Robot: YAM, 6 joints.
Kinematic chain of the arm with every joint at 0, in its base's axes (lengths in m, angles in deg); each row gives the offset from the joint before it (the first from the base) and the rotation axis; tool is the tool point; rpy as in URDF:
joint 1: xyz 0 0 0.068 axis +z
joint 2: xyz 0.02 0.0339 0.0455 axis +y
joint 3: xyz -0.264 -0.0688 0 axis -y
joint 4: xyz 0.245 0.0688 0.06 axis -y
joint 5: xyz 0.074 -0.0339 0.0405 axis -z
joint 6: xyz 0.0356 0 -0.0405 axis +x
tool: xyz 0 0 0 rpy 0 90 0
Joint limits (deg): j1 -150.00..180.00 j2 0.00..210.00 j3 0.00..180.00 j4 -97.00..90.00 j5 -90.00..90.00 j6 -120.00..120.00
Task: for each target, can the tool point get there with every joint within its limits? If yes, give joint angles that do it. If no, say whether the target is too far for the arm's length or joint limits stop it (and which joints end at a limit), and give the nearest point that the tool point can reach.
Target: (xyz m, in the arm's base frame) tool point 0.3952 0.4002 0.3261
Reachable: yes | joints 41.89 142.23 138.19 9.71 -72.80 8.94
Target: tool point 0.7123 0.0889 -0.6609
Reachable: no: too far | nearest point 0.4585 0.0572 -0.3107 | short by 0.434 m
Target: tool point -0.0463 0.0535 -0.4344
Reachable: no: joint limits stop it (at a limit: joint 2) | nearest point -0.0696 0.0804 -0.3512 | short by 0.091 m
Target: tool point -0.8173 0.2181 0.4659
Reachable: no: too far | nearest point -0.5755 0.1536 0.3591 | short by 0.272 m
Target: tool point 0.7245 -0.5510 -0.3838
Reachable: no: too far | nearest point 0.4508 -0.3429 -0.1917 | short by 0.394 m
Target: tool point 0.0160 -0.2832 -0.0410
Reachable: yes | joints -92.84 142.52 35.20 64.42 -57.52 -47.78
